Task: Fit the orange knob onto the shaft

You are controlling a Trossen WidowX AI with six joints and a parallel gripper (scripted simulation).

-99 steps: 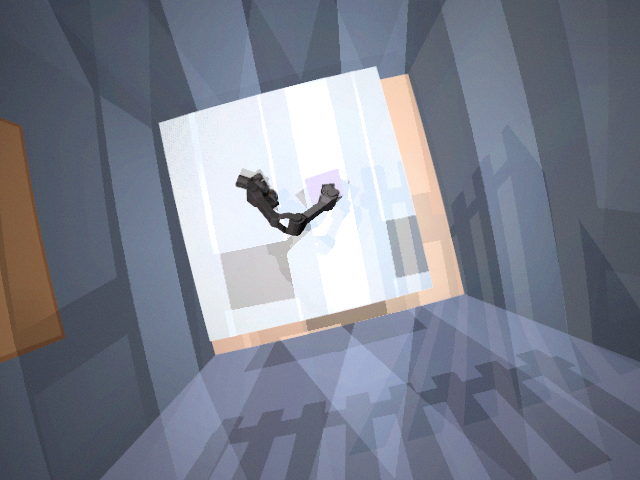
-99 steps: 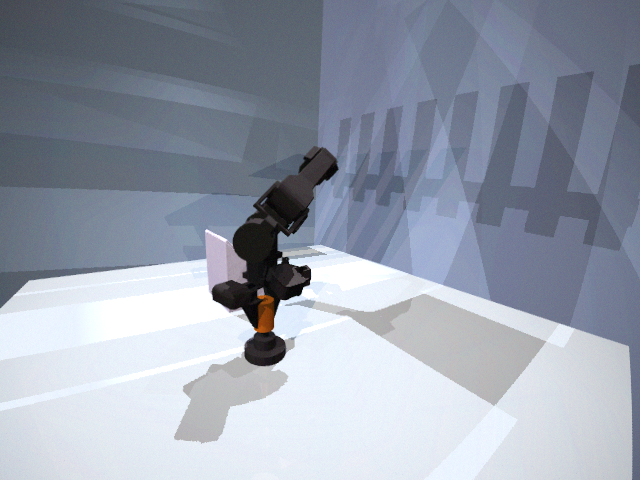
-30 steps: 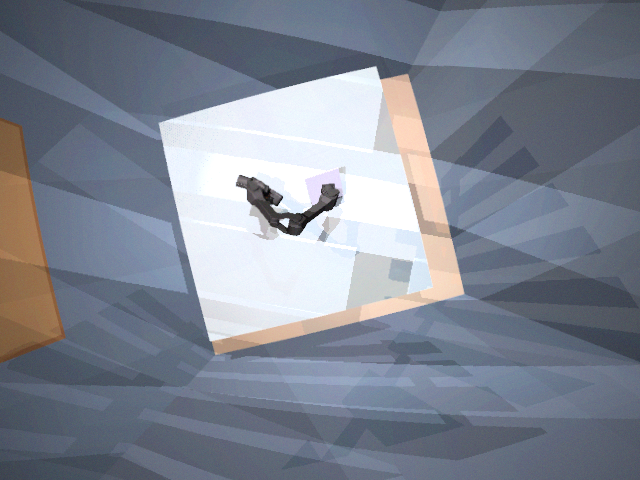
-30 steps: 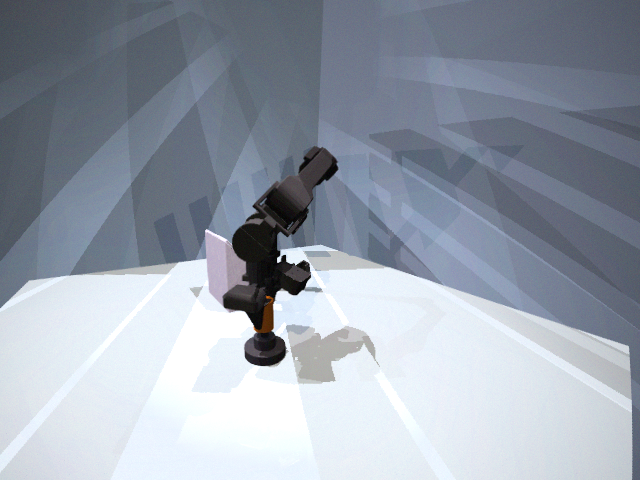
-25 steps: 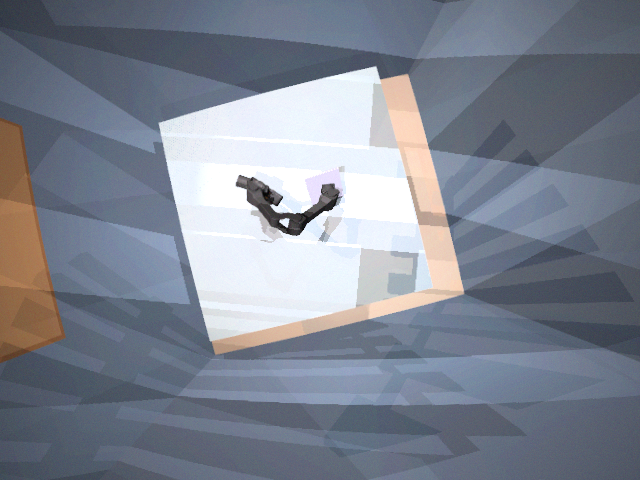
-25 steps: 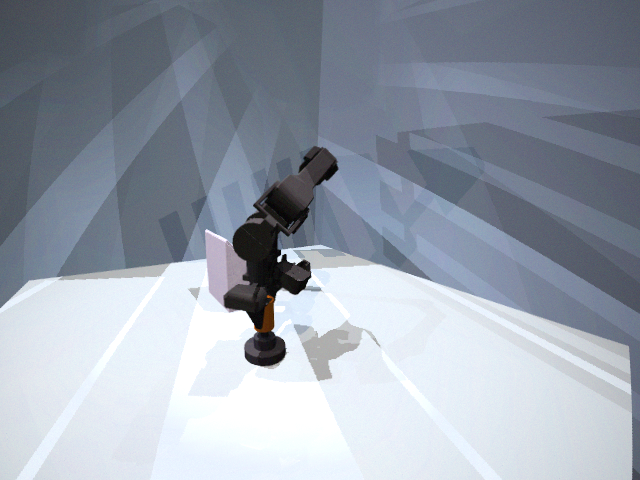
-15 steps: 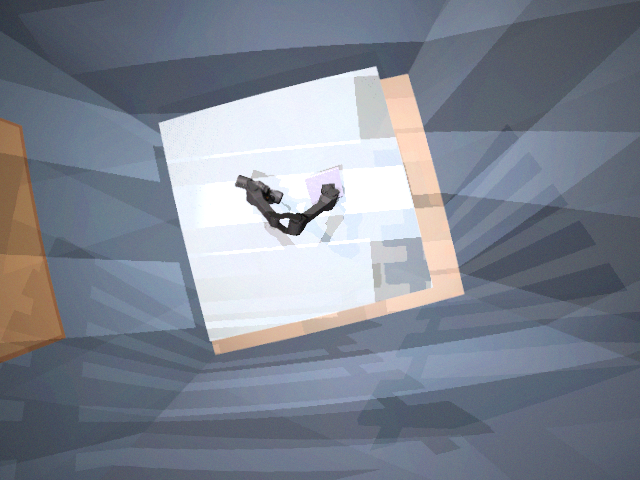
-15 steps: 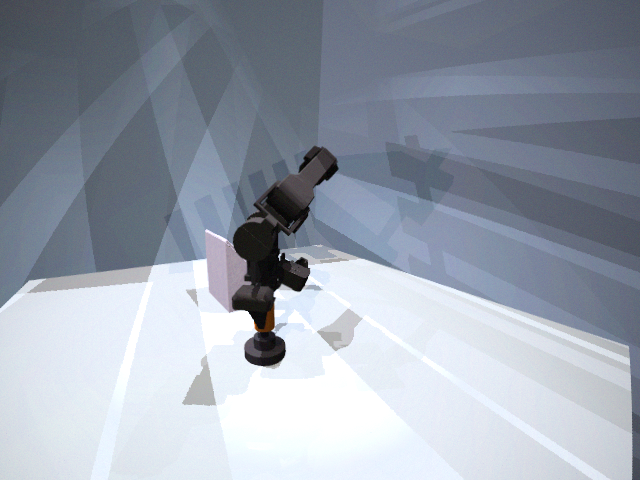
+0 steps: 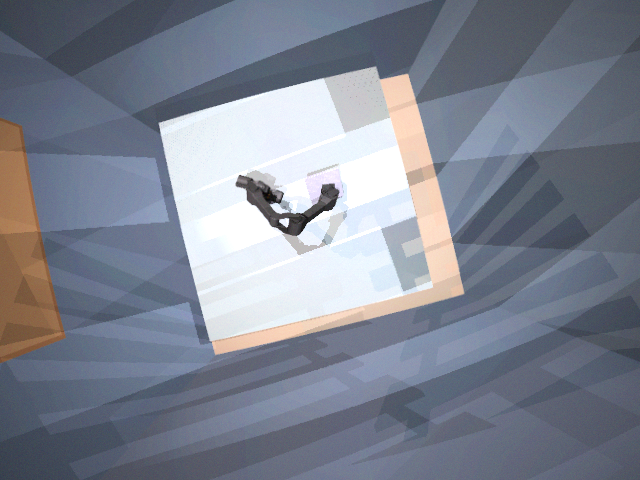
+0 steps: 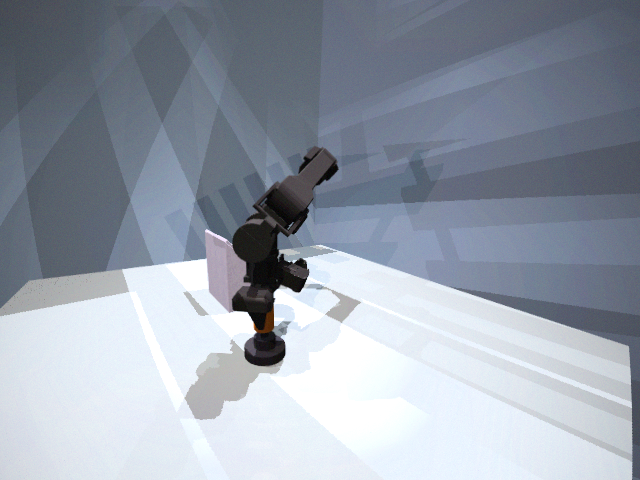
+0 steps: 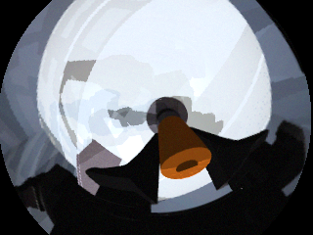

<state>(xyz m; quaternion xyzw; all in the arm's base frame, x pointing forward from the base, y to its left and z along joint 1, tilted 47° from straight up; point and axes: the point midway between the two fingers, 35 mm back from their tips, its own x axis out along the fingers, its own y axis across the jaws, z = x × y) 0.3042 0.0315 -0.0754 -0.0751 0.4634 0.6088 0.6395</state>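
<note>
Right now the orange knob is 20 mm above my gripper tip. Round my gripper tip: dark round pedestal: 40 mm below.
</note>
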